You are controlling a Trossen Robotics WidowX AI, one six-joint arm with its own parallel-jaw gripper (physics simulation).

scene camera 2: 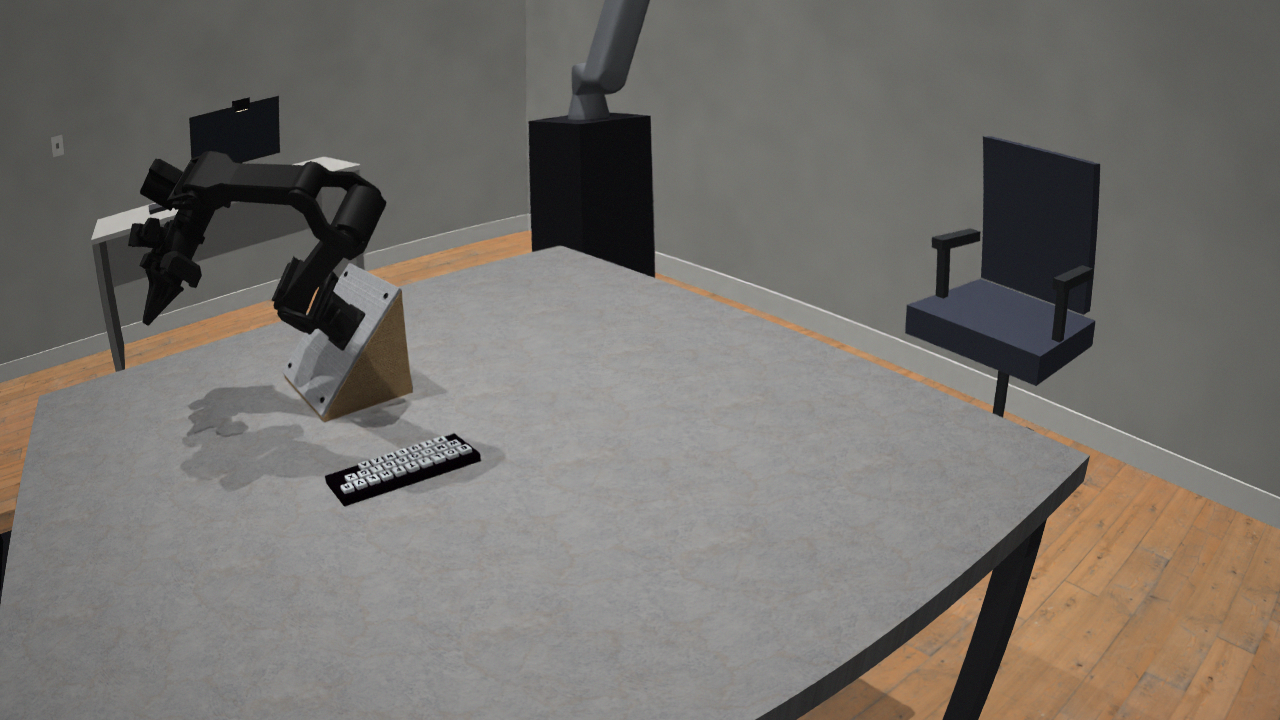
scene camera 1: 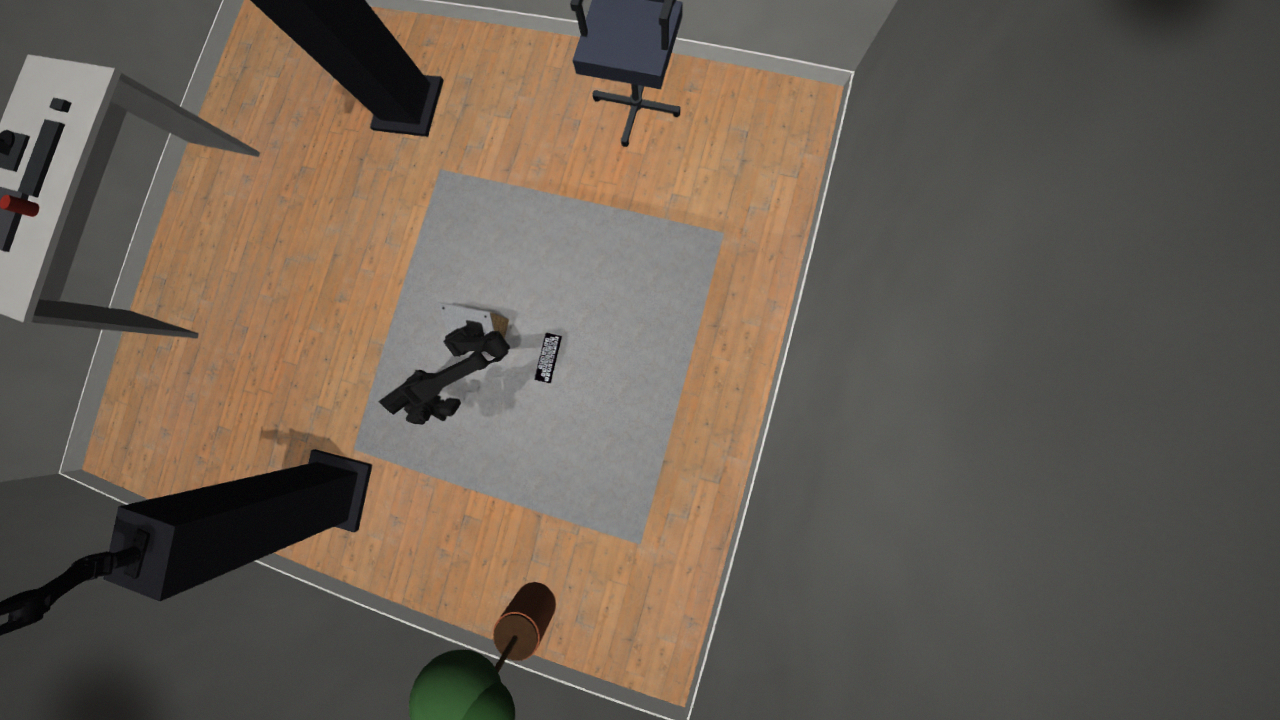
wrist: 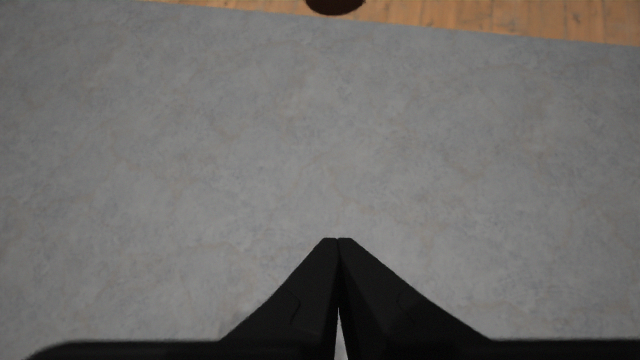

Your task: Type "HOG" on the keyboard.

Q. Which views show the gripper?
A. Scene camera 2, scene camera 1 and the wrist view: all of them.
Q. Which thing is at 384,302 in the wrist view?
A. The gripper.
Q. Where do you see a black keyboard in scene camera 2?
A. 334,480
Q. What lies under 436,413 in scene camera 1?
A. The gripper.
